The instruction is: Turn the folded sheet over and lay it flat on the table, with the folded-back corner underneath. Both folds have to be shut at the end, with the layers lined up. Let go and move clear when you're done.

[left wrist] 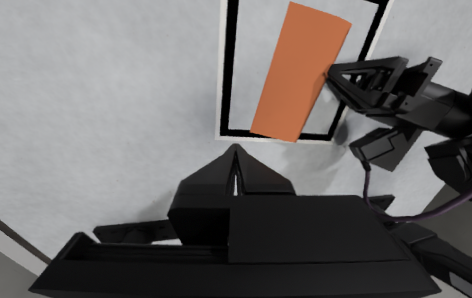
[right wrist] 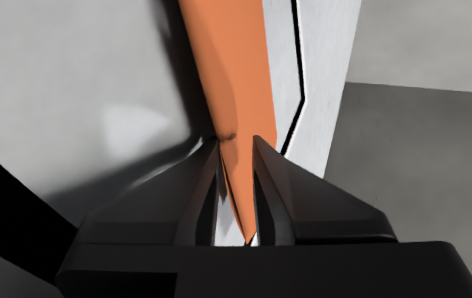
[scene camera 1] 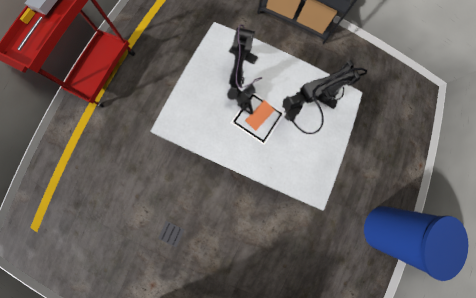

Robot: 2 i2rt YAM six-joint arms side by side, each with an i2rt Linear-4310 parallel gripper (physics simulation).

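The folded orange sheet (scene camera 1: pixel 260 115) (left wrist: pixel 300 70) (right wrist: pixel 235 65) is a long strip inside the black-and-white outline (scene camera 1: pixel 248 131) (left wrist: pixel 229 65), with one short end over the outline's bar in the left wrist view. Its long edge bends slightly beside my right gripper (scene camera 1: pixel 251 112) (left wrist: pixel 327 74) (right wrist: pixel 236 137). The right fingers stand a little apart, with the sheet's edge between them but not pinched. Its underside and folded-back corner are hidden. My left gripper (scene camera 1: pixel 287 115) (left wrist: pixel 235 149) is shut and empty, beyond the sheet's short end.
The white table (scene camera 1: pixel 200 120) carries both arms. A red cart (scene camera 1: pixel 95 65) stands at the upper left, a dark rack with brown boxes (scene camera 1: pixel 316 16) at the top, and a blue barrel (scene camera 1: pixel 400 232) at the lower right. The right arm reaches in beside the outline.
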